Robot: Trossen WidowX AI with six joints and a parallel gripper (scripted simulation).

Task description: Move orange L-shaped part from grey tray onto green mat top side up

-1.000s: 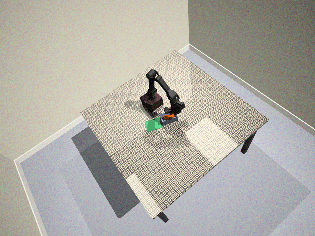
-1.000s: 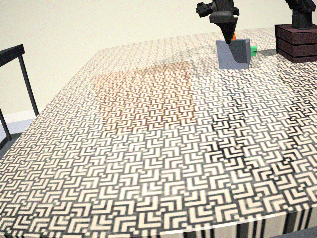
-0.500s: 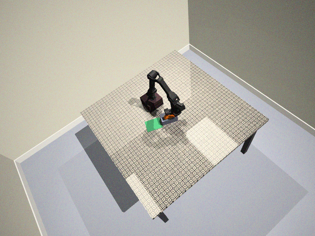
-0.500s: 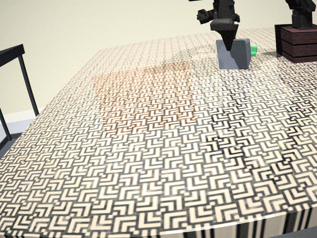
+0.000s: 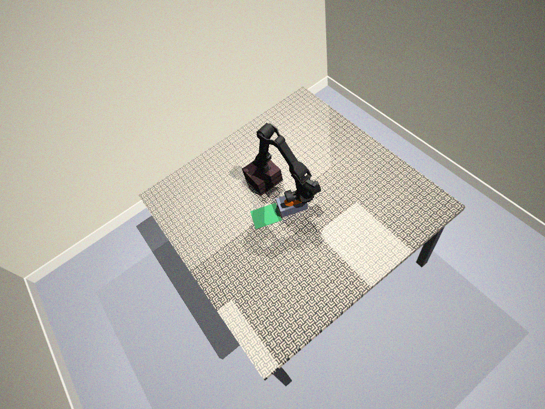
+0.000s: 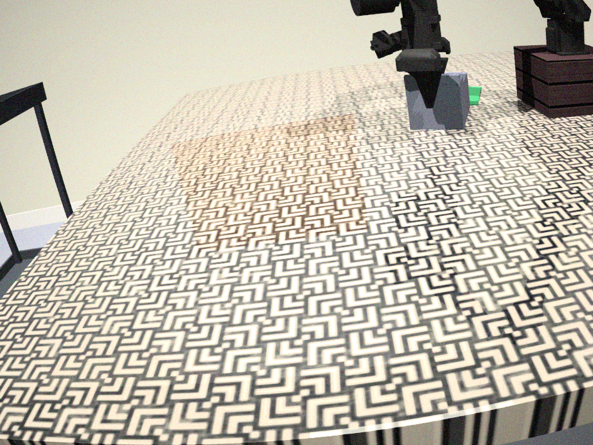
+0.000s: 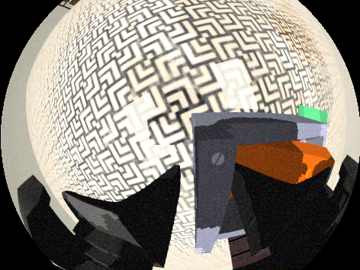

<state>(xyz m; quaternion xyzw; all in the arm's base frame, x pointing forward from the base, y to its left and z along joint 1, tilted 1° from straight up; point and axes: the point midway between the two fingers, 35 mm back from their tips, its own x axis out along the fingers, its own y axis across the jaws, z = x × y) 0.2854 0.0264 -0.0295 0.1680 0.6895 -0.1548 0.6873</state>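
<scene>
Now: the orange L-shaped part 4 cm to the right of my gripper tip and 3 cm behind it. Also, from my gripper tip: green mat: 20 cm to the right, 10 cm behind, 5 cm below.
</scene>
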